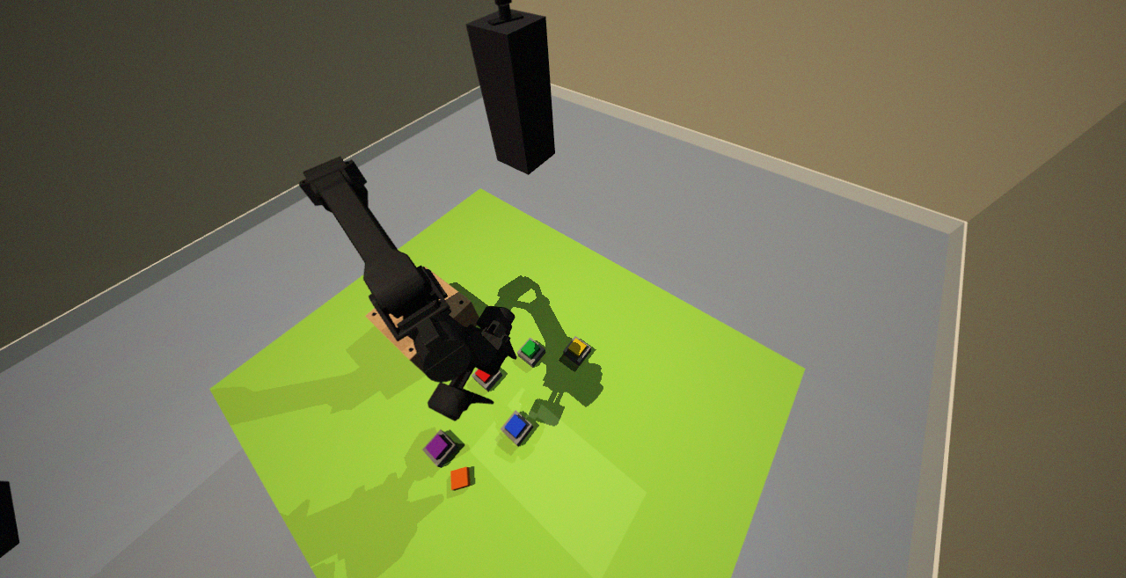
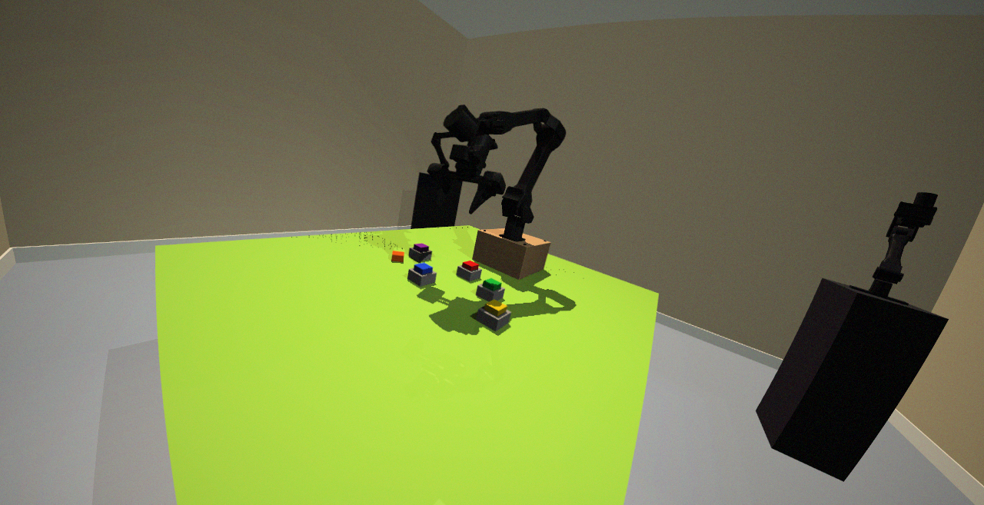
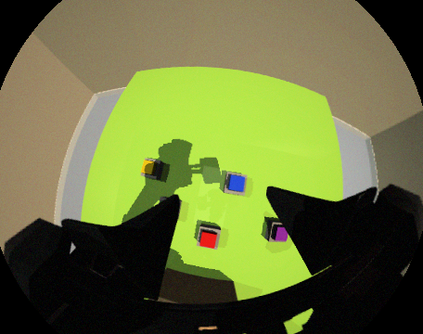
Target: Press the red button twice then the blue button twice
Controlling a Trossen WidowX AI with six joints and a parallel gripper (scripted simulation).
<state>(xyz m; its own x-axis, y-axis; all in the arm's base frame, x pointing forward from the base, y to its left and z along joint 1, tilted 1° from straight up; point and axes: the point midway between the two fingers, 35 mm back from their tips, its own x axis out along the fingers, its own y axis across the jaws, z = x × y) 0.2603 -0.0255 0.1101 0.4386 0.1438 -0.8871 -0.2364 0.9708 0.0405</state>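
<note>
Right now the red button is 150 mm below my gripper tip and 100 mm behind it. Round my gripper tip: blue button 150 mm below, 40 mm to the right, 30 mm ahead; then green button 150 mm below, 110 mm to the left, 60 mm behind; then purple button 160 mm to the right, 150 mm below, 70 mm behind.
</note>
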